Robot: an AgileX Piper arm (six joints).
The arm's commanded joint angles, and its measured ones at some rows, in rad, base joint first. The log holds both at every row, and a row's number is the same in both.
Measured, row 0:
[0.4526, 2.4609, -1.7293, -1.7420, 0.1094, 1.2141]
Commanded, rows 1 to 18:
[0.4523, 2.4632, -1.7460, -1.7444, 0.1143, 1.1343]
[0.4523, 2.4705, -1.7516, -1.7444, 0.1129, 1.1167]
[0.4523, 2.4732, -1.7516, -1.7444, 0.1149, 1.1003]
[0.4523, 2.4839, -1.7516, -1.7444, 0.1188, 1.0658]
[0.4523, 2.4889, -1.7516, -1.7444, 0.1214, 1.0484]
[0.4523, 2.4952, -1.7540, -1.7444, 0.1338, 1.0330]
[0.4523, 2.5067, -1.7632, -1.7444, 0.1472, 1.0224]
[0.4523, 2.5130, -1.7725, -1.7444, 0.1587, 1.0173]
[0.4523, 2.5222, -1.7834, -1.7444, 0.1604, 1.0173]
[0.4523, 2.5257, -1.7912, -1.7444, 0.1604, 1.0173]
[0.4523, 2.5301, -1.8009, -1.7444, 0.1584, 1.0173]
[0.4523, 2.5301, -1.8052, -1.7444, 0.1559, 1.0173]
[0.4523, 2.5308, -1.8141, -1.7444, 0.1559, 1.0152]
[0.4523, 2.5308, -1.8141, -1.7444, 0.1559, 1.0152]
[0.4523, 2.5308, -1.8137, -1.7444, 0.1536, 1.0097]
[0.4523, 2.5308, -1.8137, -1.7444, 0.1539, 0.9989]
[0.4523, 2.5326, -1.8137, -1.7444, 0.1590, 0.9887]
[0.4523, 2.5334, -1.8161, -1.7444, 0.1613, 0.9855]
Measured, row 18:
[0.4526, 2.5312, -1.8072, -1.7440, 0.1513, 1.0105]
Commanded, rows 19 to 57:
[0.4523, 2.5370, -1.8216, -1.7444, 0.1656, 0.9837]
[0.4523, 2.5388, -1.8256, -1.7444, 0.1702, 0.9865]
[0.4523, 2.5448, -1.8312, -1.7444, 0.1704, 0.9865]
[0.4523, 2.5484, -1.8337, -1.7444, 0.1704, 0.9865]
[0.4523, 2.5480, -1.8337, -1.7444, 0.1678, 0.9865]
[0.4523, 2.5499, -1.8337, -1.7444, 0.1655, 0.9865]
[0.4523, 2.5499, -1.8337, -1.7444, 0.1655, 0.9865]
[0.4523, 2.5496, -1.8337, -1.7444, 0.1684, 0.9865]
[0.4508, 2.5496, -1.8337, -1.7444, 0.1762, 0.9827]
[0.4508, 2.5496, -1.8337, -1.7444, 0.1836, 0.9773]
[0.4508, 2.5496, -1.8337, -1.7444, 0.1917, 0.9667]
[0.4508, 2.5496, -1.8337, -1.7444, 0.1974, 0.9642]
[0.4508, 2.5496, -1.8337, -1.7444, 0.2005, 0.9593]
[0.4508, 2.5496, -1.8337, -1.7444, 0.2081, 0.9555]
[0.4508, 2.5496, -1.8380, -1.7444, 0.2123, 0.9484]
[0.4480, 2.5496, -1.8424, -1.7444, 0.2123, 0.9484]
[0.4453, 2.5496, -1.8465, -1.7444, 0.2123, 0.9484]
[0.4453, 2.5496, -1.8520, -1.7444, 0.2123, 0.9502]
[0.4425, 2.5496, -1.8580, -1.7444, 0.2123, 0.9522]
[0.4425, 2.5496, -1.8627, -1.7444, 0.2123, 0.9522]
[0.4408, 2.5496, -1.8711, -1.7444, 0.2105, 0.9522]
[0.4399, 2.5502, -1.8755, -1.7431, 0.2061, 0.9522]
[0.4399, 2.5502, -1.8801, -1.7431, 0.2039, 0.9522]
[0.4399, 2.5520, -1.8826, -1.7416, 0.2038, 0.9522]
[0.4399, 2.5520, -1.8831, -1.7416, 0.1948, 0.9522]
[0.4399, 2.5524, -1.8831, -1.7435, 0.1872, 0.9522]
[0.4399, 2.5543, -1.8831, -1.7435, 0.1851, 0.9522]
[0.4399, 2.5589, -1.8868, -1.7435, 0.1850, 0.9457]
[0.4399, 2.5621, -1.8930, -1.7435, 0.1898, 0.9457]
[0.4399, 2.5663, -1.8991, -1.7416, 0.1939, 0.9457]
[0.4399, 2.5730, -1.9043, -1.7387, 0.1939, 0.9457]
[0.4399, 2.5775, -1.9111, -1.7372, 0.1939, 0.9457]
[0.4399, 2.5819, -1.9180, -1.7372, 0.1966, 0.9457]
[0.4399, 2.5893, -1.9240, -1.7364, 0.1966, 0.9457]
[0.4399, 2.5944, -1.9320, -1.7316, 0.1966, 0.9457]
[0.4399, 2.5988, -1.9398, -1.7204, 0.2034, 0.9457]
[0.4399, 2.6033, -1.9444, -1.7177, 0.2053, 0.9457]
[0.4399, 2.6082, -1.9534, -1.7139, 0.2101, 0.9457]
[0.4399, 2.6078, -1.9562, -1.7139, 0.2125, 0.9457]
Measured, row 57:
[0.4465, 2.6005, -1.9236, -1.7228, 0.1731, 0.9521]
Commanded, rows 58 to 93:
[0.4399, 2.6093, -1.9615, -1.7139, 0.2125, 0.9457]
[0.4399, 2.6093, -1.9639, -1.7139, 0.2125, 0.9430]
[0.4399, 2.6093, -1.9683, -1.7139, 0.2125, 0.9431]
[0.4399, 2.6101, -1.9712, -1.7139, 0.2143, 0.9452]
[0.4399, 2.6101, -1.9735, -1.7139, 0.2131, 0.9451]
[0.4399, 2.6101, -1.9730, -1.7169, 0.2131, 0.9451]
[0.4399, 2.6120, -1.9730, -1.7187, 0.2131, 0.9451]
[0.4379, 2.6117, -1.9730, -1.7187, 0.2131, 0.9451]
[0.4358, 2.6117, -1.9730, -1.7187, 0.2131, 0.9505]
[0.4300, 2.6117, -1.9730, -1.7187, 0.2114, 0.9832]
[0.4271, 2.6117, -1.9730, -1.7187, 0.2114, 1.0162]
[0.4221, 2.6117, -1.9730, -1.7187, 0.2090, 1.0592]
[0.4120, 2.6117, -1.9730, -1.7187, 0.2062, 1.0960]
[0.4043, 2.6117, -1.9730, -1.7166, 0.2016, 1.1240]
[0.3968, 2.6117, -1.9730, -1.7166, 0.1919, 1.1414]
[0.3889, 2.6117, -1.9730, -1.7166, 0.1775, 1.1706]
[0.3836, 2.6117, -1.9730, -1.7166, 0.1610, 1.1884]
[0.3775, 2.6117, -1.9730, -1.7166, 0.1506, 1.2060]
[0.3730, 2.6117, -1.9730, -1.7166, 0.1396, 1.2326]
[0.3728, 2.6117, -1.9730, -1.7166, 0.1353, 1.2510]
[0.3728, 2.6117, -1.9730, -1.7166, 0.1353, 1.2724]
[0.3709, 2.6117, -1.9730, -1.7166, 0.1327, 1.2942]
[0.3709, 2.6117, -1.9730, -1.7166, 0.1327, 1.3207]
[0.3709, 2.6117, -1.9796, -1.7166, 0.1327, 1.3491]
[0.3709, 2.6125, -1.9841, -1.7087, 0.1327, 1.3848]
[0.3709, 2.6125, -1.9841, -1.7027, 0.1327, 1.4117]
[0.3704, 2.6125, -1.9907, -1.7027, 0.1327, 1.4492]
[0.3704, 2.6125, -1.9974, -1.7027, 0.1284, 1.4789]
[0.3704, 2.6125, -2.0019, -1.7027, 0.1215, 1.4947]
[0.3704, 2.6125, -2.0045, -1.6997, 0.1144, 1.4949]
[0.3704, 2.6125, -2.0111, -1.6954, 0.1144, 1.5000]
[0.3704, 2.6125, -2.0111, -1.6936, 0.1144, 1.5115]
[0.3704, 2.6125, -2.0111, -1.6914, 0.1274, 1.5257]
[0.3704, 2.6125, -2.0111, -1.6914, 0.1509, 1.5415]
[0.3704, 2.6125, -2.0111, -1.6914, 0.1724, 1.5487]
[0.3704, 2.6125, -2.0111, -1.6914, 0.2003, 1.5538]
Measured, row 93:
[0.4016, 2.6195, -1.9766, -1.7128, -0.0056, 1.5075]
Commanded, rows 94 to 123:
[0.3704, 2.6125, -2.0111, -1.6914, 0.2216, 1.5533]
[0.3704, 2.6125, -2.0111, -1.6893, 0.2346, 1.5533]
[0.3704, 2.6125, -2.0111, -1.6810, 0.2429, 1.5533]
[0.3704, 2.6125, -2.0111, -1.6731, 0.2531, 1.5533]
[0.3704, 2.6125, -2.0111, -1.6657, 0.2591, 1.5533]
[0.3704, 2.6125, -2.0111, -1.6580, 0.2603, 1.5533]
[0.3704, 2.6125, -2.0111, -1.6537, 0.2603, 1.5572]
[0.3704, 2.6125, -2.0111, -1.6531, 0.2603, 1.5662]
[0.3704, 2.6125, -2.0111, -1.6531, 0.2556, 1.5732]
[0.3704, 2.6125, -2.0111, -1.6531, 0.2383, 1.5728]
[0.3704, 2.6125, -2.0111, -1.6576, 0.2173, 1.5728]
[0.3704, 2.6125, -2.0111, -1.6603, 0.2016, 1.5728]
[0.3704, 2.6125, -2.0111, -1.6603, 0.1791, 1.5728]
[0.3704, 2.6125, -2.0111, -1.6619, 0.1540, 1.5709]
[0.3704, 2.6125, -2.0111, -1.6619, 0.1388, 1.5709]
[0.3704, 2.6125, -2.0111, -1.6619, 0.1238, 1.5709]
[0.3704, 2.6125, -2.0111, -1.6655, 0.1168, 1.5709]
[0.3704, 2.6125, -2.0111, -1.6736, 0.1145, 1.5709]
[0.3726, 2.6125, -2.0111, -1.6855, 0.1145, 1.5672]
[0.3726, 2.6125, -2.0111, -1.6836, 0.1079, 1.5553]
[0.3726, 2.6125, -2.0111, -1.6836, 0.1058, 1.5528]
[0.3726, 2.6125, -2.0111, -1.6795, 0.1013, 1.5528]
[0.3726, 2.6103, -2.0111, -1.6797, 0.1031, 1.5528]
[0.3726, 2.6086, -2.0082, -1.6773, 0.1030, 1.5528]
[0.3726, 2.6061, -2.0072, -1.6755, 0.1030, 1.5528]
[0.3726, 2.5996, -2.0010, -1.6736, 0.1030, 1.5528]
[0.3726, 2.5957, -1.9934, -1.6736, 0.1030, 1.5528]
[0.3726, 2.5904, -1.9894, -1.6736, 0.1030, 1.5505]
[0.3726, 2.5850, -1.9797, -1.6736, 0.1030, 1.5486]
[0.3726, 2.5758, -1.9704, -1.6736, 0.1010, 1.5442]
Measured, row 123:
[0.4048, 2.6203, -1.9771, -1.6827, -0.0055, 1.5577]
